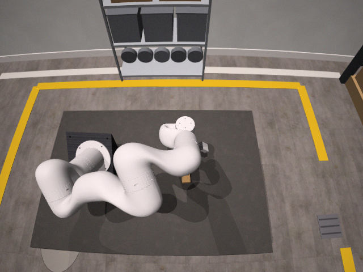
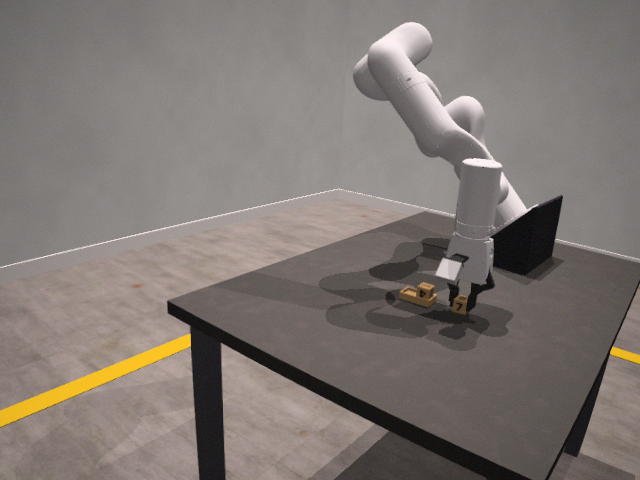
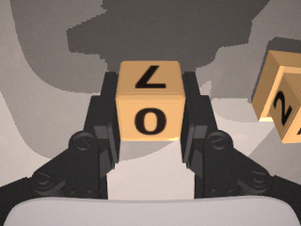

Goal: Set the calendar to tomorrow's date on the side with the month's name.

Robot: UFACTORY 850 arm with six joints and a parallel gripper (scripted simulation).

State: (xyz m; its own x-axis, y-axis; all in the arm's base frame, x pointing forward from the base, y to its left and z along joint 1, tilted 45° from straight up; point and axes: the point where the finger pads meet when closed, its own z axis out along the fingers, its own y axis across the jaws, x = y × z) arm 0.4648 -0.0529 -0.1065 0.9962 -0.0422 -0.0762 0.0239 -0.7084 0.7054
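Right now my hand is 1 cm above the calendar cube. From my hand the other things lie so: wooden tray: 11 cm to the right, 2 cm below.
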